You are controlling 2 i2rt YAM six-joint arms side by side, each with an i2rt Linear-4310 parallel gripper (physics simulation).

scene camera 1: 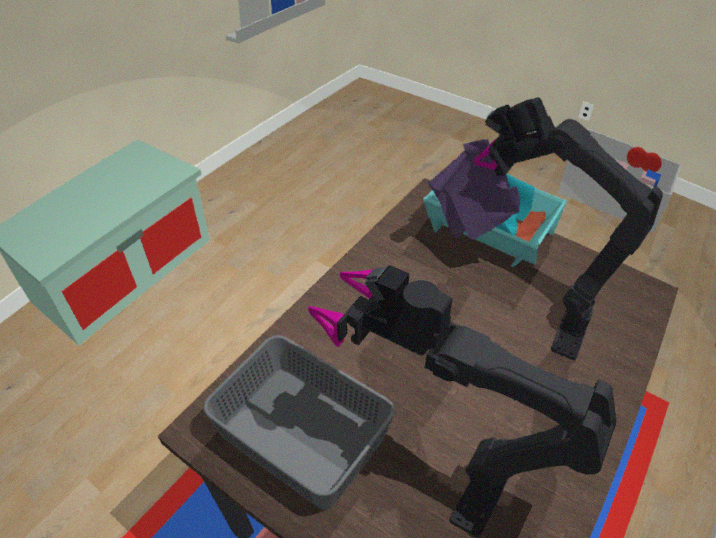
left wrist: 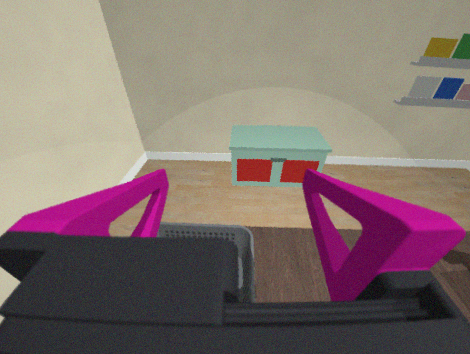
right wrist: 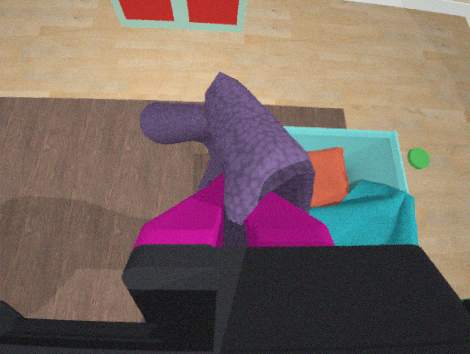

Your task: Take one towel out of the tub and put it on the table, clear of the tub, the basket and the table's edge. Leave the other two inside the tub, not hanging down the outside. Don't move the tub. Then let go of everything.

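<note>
A purple towel (scene camera 1: pixel 474 193) (right wrist: pixel 250 130) hangs from my right gripper (scene camera 1: pixel 485 156) (right wrist: pixel 234 176), which is shut on it, above the left part of the turquoise tub (scene camera 1: pixel 518 247) (right wrist: pixel 372 155). In scene camera 1 its lower end overlaps the tub's near wall; whether they touch I cannot tell. A teal towel (scene camera 1: pixel 523 195) (right wrist: pixel 372 215) and an orange towel (scene camera 1: pixel 531 225) (right wrist: pixel 327 175) are in the tub, partly hidden by the purple towel and my gripper. My left gripper (scene camera 1: pixel 325 292) (left wrist: pixel 235 176) is open and empty, above the table near the basket.
The grey basket (scene camera 1: pixel 272 471) (left wrist: pixel 200 228) stands at the near left corner of the brown table (scene camera 1: pixel 625 300) (left wrist: pixel 280 260) (right wrist: pixel 75 150). The tub stands near the far end. A green cabinet (scene camera 1: pixel 104 208) (left wrist: pixel 277 137) is on the floor beyond the table.
</note>
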